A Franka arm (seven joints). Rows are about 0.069 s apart.
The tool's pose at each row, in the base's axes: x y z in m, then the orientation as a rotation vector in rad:
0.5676, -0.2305, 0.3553, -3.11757, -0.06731, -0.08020
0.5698, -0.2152, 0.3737, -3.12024, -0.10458, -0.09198
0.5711, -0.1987, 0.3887, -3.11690, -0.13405, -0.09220
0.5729, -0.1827, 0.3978, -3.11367, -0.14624, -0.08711
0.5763, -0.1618, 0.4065, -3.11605, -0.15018, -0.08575
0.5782, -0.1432, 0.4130, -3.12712, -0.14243, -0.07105
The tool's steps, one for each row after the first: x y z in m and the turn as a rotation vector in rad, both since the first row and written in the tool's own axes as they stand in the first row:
0.0038, -0.0156, -0.0179, -0.00356, 0.00714, -0.02400
0.0066, -0.0323, -0.0324, -0.00086, 0.00718, -0.04288
0.0095, -0.0484, -0.0410, 0.00223, 0.00395, -0.05067
0.0143, -0.0693, -0.0491, -0.00021, 0.00296, -0.05318
0.0173, -0.0880, -0.0550, -0.01046, -0.00679, -0.04806

